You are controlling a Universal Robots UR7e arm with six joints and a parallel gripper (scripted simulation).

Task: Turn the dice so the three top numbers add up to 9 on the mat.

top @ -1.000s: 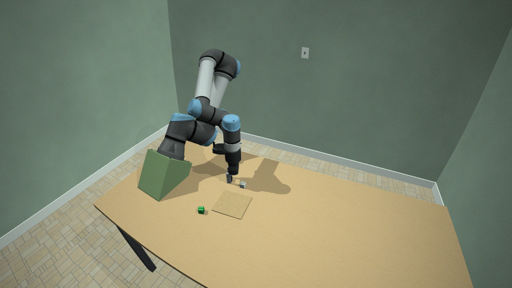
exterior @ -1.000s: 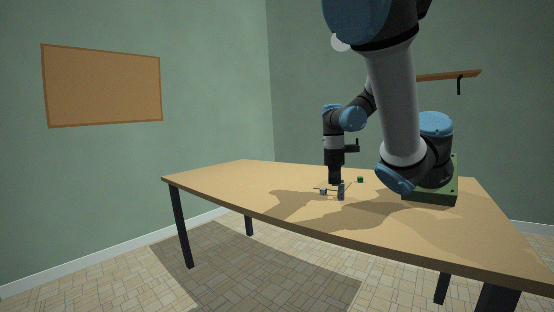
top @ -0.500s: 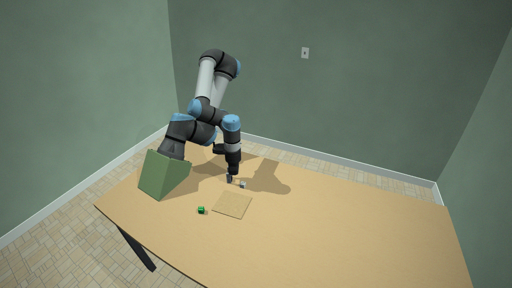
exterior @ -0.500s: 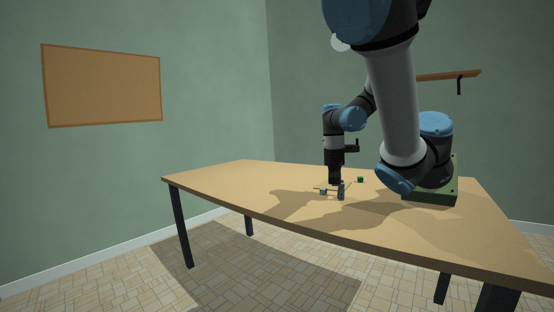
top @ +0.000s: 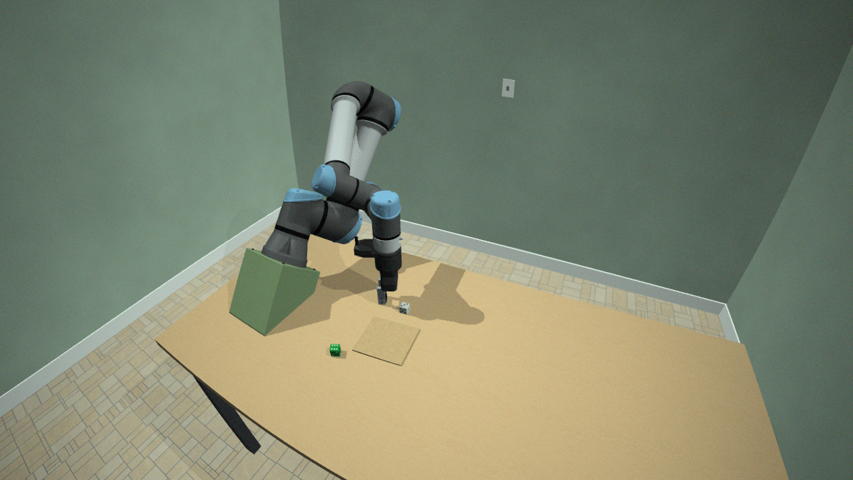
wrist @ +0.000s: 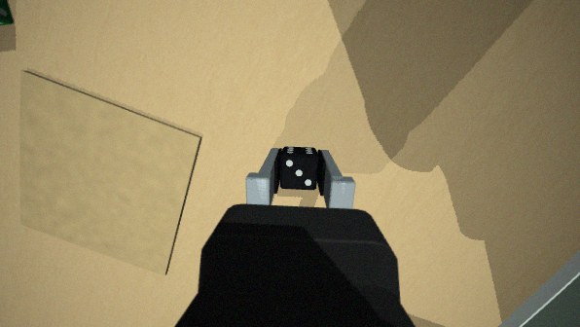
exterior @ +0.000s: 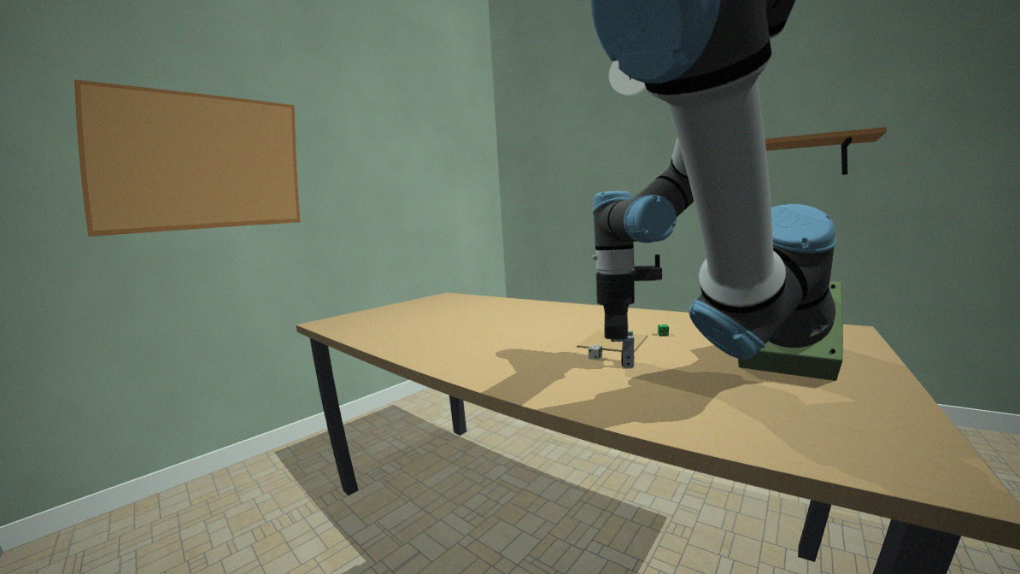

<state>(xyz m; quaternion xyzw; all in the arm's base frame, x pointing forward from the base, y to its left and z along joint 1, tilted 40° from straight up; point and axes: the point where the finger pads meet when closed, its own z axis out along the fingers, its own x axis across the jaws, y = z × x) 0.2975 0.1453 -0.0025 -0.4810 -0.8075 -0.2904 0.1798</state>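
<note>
My gripper is now 10 mm above the black die. The rest, counted from my hand: white die: 80 mm ahead, 10 mm to the right, 10 mm below; green die: 240 mm to the right, 10 mm below, 10 mm ahead; tan mat: 130 mm to the right, 100 mm ahead, 20 mm below.
</note>
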